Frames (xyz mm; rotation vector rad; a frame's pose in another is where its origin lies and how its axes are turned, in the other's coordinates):
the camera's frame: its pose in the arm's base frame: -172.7 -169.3 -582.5 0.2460 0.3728 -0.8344
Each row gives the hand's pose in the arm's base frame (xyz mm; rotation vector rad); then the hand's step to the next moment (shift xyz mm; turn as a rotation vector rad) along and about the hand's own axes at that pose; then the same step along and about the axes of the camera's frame.
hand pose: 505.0 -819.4 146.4 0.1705 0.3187 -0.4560
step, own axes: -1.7 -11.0 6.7 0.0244 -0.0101 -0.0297
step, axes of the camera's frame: 1.8 -10.1 8.0 0.0284 -0.0039 -0.0275
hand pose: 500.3 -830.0 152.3 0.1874 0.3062 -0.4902
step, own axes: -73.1 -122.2 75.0 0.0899 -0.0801 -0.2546
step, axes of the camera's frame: -34.4 -132.7 84.3 0.1293 -0.0671 -0.2410
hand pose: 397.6 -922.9 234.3 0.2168 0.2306 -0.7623
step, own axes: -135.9 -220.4 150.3 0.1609 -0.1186 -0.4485
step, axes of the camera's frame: -134.4 -234.2 129.3 0.2284 -0.0955 -0.4241
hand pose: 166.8 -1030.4 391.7 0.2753 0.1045 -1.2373
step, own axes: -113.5 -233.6 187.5 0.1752 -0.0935 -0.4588
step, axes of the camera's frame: -226.4 -203.4 99.9 0.2520 -0.0760 -0.4250
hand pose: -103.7 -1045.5 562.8 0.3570 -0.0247 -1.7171
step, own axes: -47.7 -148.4 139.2 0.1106 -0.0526 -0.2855
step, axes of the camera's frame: -182.5 -91.2 45.4 0.1613 -0.0450 -0.2617
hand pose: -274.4 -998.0 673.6 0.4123 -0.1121 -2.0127
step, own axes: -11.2 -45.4 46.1 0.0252 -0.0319 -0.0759
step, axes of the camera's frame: -62.2 -18.1 10.7 0.0280 -0.0146 -0.0801
